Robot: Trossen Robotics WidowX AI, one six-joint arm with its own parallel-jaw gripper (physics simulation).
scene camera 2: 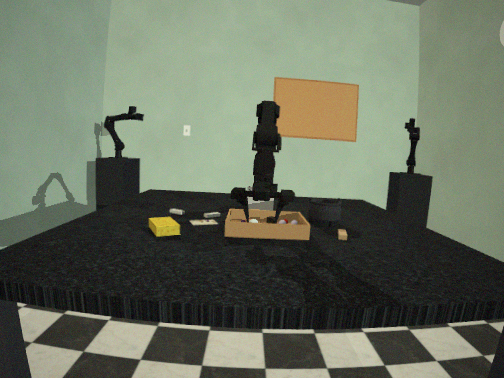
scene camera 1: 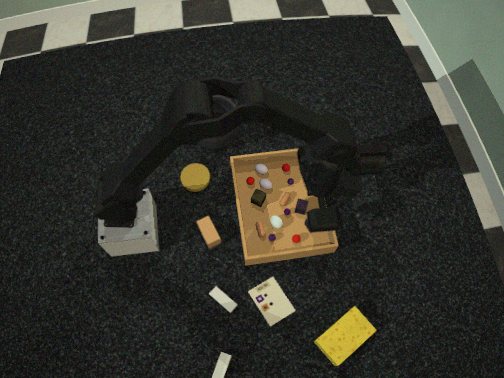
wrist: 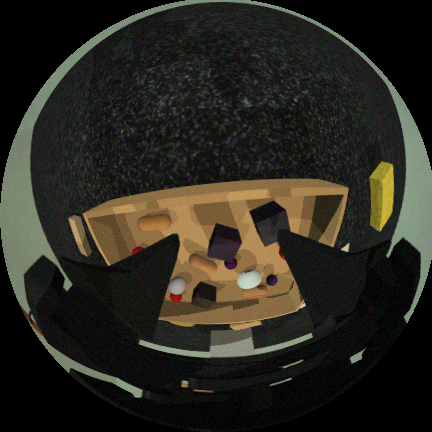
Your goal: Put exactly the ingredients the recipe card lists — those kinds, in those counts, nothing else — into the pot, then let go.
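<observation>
My gripper [scene camera 2: 262, 221] [wrist: 229, 236] is open and empty, its fingertips low over the wooden box [scene camera 1: 291, 256] [scene camera 2: 267, 231]. A dark purple cube [scene camera 1: 301, 206] [wrist: 224, 242] shows between the fingertips in the wrist view, a dark grey cube [wrist: 270, 222] near the right one. The box also holds a dark green cube [scene camera 1: 258, 198] [wrist: 204, 294], orange-brown sausages [scene camera 1: 260, 229] [wrist: 154, 222], small purple balls [scene camera 1: 272, 237], red balls [scene camera 1: 296, 238], a white egg [scene camera 1: 276, 222] and pale grey eggs [scene camera 1: 265, 184]. The recipe card [scene camera 1: 278, 306] shows purple and brown squares, each beside one dot. The pot [scene camera 2: 325, 212] is dark; its inside is hidden.
A yellow disc [scene camera 1: 195, 176] and a tan block [scene camera 1: 208, 231] lie between the arm's base [scene camera 1: 129, 245] and the box. White blocks [scene camera 1: 223, 299] [scene camera 1: 221, 366] and a yellow sponge [scene camera 1: 346, 336] [scene camera 2: 164, 226] lie around the card. The arm covers part of the box in scene camera 1.
</observation>
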